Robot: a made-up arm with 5 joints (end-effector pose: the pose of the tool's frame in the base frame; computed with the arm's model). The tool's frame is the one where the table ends. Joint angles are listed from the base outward.
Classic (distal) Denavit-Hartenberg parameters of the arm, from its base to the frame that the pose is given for. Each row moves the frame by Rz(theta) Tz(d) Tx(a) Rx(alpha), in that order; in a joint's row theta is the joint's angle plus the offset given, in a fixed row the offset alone. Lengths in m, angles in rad.
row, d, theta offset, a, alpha
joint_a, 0.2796, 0, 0, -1.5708
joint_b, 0, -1.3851, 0.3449, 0
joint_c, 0, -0.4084, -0.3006, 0
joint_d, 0, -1.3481, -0.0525, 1.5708
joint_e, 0.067, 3.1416, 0, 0
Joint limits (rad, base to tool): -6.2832..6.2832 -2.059..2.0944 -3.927..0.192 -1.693..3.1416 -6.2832..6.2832
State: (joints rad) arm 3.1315 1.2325 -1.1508 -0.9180 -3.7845
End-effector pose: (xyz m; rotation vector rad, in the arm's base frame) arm -0.4680 0.0047 0.0285 -2.5230 -0.8260 1.1174
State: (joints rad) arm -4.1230 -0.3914 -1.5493 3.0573 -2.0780
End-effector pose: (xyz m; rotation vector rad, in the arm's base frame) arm -0.0788 0.1178 0.7085 -1.3699 2.2430 -1.6402
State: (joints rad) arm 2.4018 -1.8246 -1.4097 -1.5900 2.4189
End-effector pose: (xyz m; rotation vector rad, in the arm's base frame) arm 0.3679 -0.3358 0.4822 1.8475 -0.0158 1.2293
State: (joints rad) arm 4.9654 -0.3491 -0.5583 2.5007 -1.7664
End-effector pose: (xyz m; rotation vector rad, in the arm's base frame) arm 0.0369 -0.1429 0.4407 -1.5097 -0.3444 0.0455
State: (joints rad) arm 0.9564 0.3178 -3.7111 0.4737 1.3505
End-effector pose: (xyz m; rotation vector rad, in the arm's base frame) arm -0.0042 -0.0060 0.9260 -0.2241 0.0447 -0.8312
